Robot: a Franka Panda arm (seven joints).
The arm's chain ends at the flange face. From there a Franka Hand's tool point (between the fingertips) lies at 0.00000 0.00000 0.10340 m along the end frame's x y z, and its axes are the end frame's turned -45 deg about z.
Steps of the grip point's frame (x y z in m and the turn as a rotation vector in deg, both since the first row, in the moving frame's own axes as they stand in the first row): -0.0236 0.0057 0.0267 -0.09 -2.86 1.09; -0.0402 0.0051 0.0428 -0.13 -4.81 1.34; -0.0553 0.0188 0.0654 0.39 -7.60 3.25
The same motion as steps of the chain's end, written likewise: -0.0091 0.0170 0.0268 -2.09 -1.96 1.09; -0.0188 0.0258 0.0432 -3.49 -3.31 1.34; -0.0154 0.0435 0.0663 -5.10 -5.65 3.25
